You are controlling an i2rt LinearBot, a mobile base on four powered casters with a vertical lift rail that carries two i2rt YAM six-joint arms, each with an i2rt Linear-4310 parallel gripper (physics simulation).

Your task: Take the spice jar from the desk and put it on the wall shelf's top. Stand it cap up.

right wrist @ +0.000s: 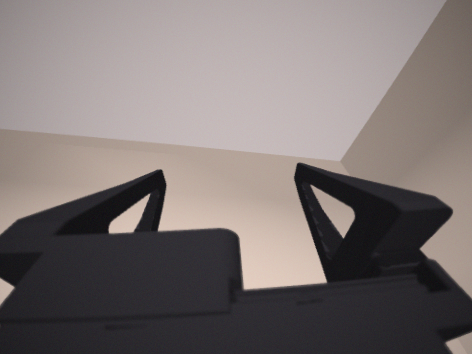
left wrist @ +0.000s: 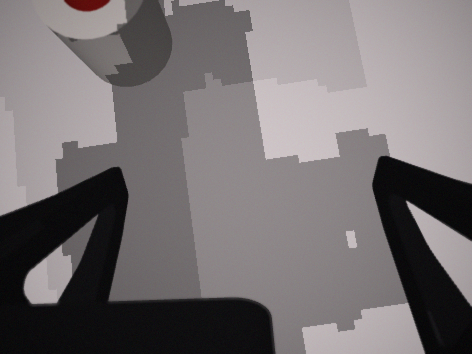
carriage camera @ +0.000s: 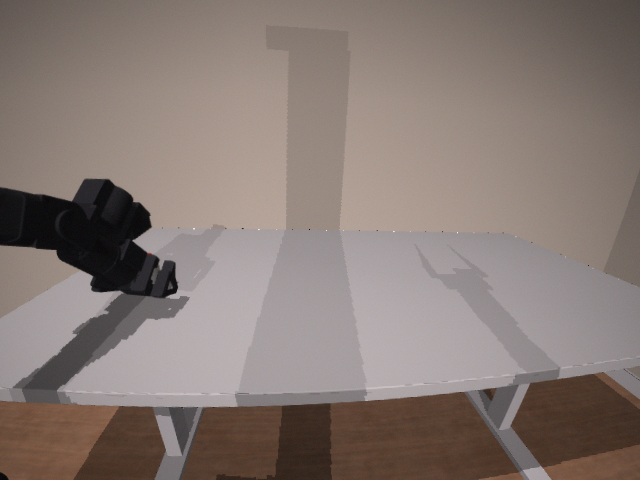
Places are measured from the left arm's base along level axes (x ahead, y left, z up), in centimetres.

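Pixels of known places: left gripper, fingertip midpoint: (left wrist: 249, 175) (carriage camera: 153, 288); right gripper, fingertip midpoint: (right wrist: 230, 173).
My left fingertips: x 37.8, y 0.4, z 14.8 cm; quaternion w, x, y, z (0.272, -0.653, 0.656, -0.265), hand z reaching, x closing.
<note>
Behind a point stands the place of what it marks.
The spice jar (left wrist: 135, 57) @[y 4.9, x 43.0, z 14.3 cm], a grey cylinder with a red cap, stands cap up on the desk (carriage camera: 413, 335) @[y -49.8, x 31.5, z 12.1 cm] (left wrist: 310, 120) @[y -2.6, x 40.7, z 12.0 cm]. It is cut off by the top left edge of the left wrist view. In the carriage view a speck of its red cap (carriage camera: 149, 254) shows behind the left gripper, which hides most of the jar. My left gripper (carriage camera: 155, 283) @[y 0.4, x 37.8, z 14.8 cm] (left wrist: 249, 175) @[y 0.4, x 37.8, z 14.8 cm] is open and empty, tilted down above the desk, with the jar beyond its fingertips and off to one side. My right gripper (right wrist: 230, 173) @[y -65.1, x 4.1, z 43.4 cm] is open and empty, away from the desk. The wall shelf does not show.
A beige wall (carriage camera: 439, 129) @[y -77.0, x 103.9, z 53.4 cm] rises behind the desk, with a tall shadow on it. Shadows of the arms lie on the desk. In the right wrist view a pale flat surface (right wrist: 200, 65) @[y -44.8, x 27.8, z 183.8 cm] meets beige walls at a corner.
</note>
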